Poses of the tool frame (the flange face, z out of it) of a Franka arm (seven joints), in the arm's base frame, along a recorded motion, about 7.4 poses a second.
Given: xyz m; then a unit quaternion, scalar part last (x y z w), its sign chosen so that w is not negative.
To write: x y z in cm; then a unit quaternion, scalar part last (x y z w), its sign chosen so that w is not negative. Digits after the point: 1 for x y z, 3 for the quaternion.
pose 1, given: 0.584 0.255 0.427 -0.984 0.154 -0.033 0.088
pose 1, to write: 58.4 25.5 42.7 -0.984 0.154 -0.033 0.088
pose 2, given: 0.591 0.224 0.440 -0.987 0.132 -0.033 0.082
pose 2, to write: 59.1 22.4 44.0 -0.987 0.132 -0.033 0.082
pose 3, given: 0.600 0.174 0.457 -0.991 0.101 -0.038 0.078
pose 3, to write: 60.0 17.4 45.7 -0.991 0.101 -0.038 0.078
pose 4, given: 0.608 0.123 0.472 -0.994 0.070 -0.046 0.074
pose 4, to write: 60.8 12.3 47.2 -0.994 0.070 -0.046 0.074
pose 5, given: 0.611 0.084 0.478 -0.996 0.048 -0.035 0.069
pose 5, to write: 61.1 8.4 47.8 -0.996 0.048 -0.035 0.069
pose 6, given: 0.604 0.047 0.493 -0.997 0.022 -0.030 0.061
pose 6, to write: 60.4 4.7 49.3 -0.997 0.022 -0.030 0.061
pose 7, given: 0.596 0.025 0.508 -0.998 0.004 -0.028 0.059
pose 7, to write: 59.6 2.5 50.8 -0.998 0.004 -0.028 0.059
